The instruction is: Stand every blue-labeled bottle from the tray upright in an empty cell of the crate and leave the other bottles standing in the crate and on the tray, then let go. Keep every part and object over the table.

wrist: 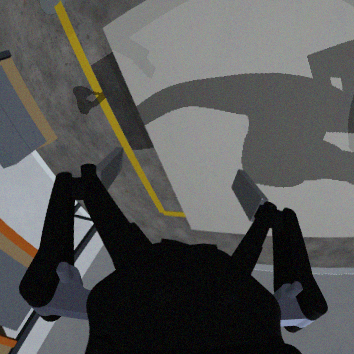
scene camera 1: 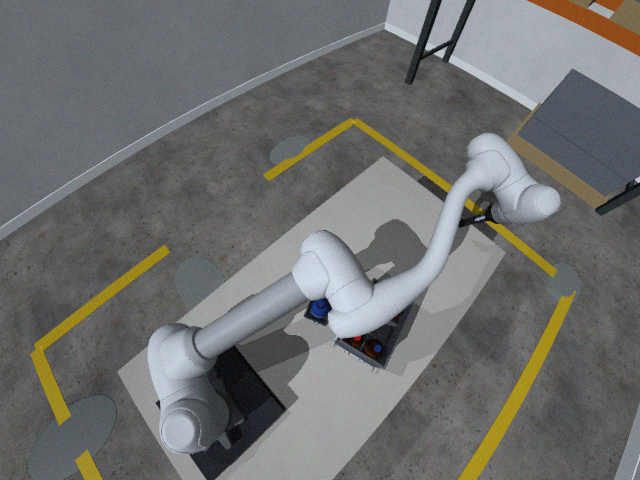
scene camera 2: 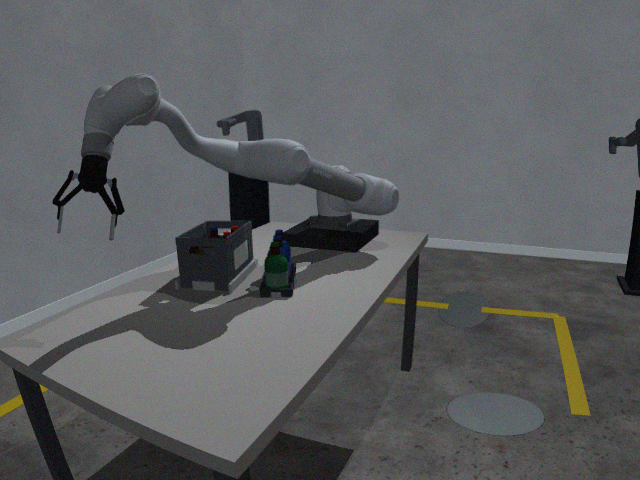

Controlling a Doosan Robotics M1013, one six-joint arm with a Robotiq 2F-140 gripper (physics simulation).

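Seen in the pictures: gripper, fingertip midpoint: (wrist: pixel 180 168) (scene camera 2: pixel 85 236); arm's base at its link origin: (scene camera 2: pixel 334 224).
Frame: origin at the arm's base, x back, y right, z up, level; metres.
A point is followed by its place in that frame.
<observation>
My gripper (scene camera 2: pixel 85 235) @(x -1.246, y 0.086, z 0.215 m) (wrist: pixel 180 168) @(x -1.246, y 0.086, z 0.215 m) is open and empty, high up beyond the crate's far-left side in scene camera 2. The grey crate (scene camera 2: pixel 201 266) @(x -0.810, y 0.084, z 0.016 m) (scene camera 1: pixel 356 353) @(x -0.551, y 0.164, z 0.032 m) stands on the table. In it show a brown bottle with a blue cap (scene camera 1: pixel 373 348) @(x -0.604, y 0.185, z 0.083 m) and a red cap (scene camera 1: pixel 356 338) @(x -0.576, y 0.118, z 0.099 m); the arm hides other cells in scene camera 1. The narrow dark tray (scene camera 2: pixel 266 292) @(x -0.765, y -0.144, z -0.049 m) stands beside the crate, apart from it. A green bottle (scene camera 2: pixel 276 266) @(x -0.735, y -0.166, z 0.030 m) stands upright at its near end, with blue bottles (scene camera 2: pixel 286 253) (scene camera 1: pixel 319 308) behind. Labels are too small to tell, and bottles overlap.
The arm (scene camera 1: pixel 392 304) @(x -0.649, y 0.094, z 0.414 m) (scene camera 2: pixel 211 152) @(x -0.757, y 0.056, z 0.383 m) reaches over the crate and tray from its black base (scene camera 2: pixel 330 237) @(x -0.193, y -0.075, z -0.009 m). The pale table (scene camera 1: pixel 330 403) @(x -0.360, y 0.251, z -0.064 m) (scene camera 2: pixel 206 392) @(x -1.284, y -0.346, z -0.063 m) (wrist: pixel 200 145) @(x -1.307, y -0.045, z -0.063 m) carries the arm's shadow. My gripper is near the table's short end. A shelf rack and a grey box (scene camera 1: pixel 578 134) stand beyond.
</observation>
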